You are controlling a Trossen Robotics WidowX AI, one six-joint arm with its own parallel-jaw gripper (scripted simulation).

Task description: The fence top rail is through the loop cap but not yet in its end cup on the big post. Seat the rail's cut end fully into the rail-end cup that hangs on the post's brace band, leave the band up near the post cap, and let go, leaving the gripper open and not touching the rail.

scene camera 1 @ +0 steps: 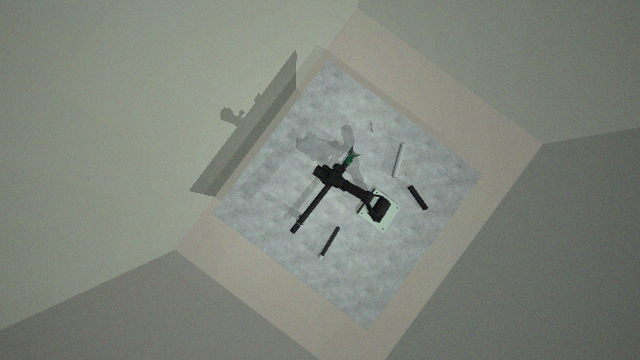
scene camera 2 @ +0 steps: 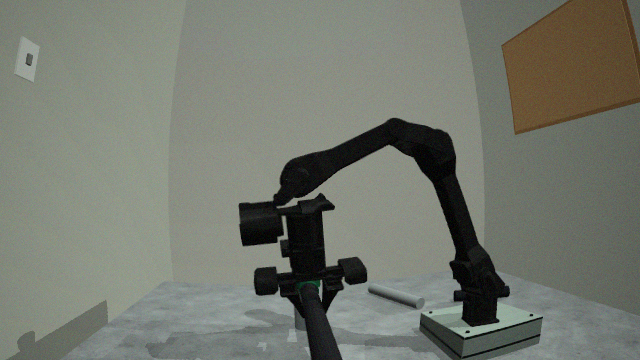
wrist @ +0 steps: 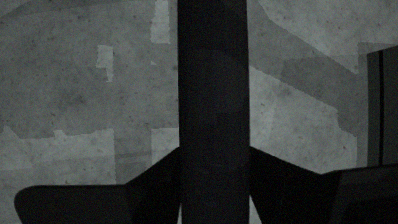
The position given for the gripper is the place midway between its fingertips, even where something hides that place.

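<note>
You'd see the gripper [scene camera 2: 313, 315], and the same gripper [wrist: 211, 152] again from the wrist. There's a black top rail [wrist: 213, 67] as well.
</note>
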